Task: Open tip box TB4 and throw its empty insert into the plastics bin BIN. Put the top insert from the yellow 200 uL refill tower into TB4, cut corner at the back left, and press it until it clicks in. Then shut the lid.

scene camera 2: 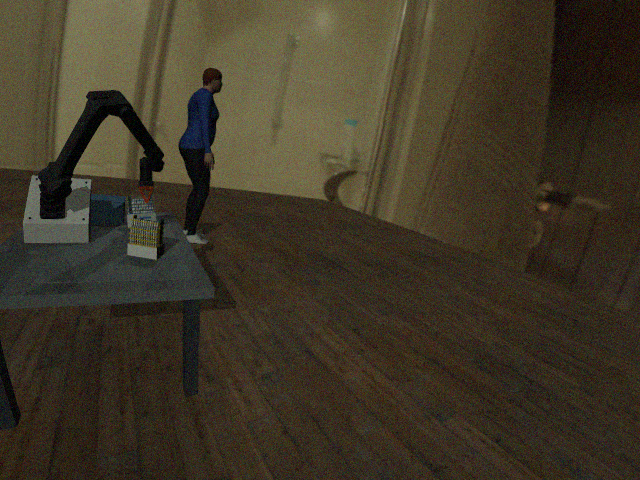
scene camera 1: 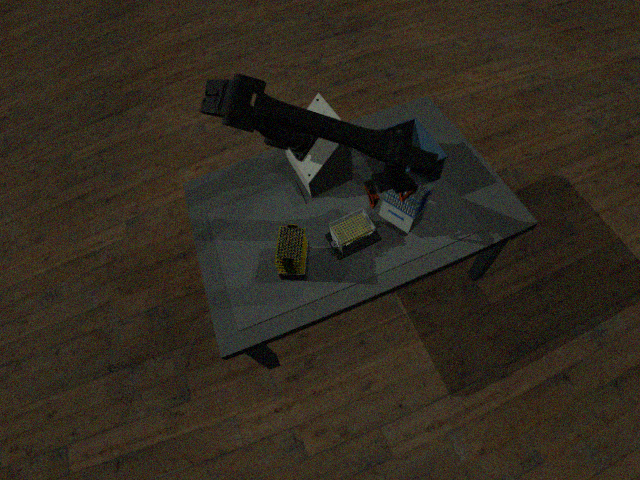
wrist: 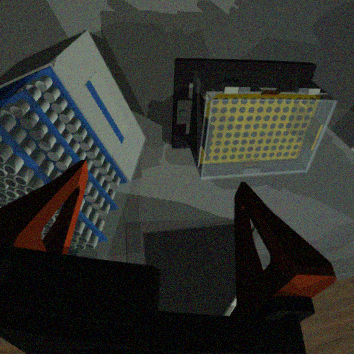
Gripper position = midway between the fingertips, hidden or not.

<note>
The gripper (scene camera 1: 386, 204) is open and touches a blue-and-white tip rack (scene camera 1: 406, 215).
The blue-and-white tip rack shows as well in the wrist view (wrist: 68, 106). The gripper is seen too in the wrist view (wrist: 163, 177).
</note>
